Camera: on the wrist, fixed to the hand. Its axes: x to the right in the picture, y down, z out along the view.
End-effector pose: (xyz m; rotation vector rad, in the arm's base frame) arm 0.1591 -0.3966 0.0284 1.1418 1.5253 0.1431
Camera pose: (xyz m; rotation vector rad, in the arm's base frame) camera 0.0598 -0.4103 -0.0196 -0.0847 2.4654 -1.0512
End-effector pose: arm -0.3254 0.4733 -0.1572 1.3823 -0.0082 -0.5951
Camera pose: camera -0.3339 0.5168 -0.2591 1.6913 1.4503 -1.5986
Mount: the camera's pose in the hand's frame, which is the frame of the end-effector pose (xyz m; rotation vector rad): 0.0094 -0.0941 -0.0584 0.3923 0.4132 -1.5536
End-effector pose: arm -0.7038 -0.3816 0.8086 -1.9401 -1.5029 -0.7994
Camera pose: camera -0.8005 -0.3976 0.8609 0.0024 -2.4436 -1.1891
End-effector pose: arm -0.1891 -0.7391 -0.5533 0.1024 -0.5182 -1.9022
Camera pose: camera -0.2562 -0.7375 -0.6419 -1.2200 0.4520 2.5250
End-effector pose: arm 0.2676 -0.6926 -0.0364 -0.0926 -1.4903 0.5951
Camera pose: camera 0.3523 -0.7516 0.0048 1.0905 -0.6610 -0.4109
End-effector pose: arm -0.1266 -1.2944 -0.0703 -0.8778 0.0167 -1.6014
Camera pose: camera -0.2369 -1.3052 -0.0622 0.0886 0.8376 3.0247
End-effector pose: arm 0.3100 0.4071 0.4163 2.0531 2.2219 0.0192
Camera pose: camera 0.2104 0.4128 0.4653 0.1092 -2.7155 0.1093
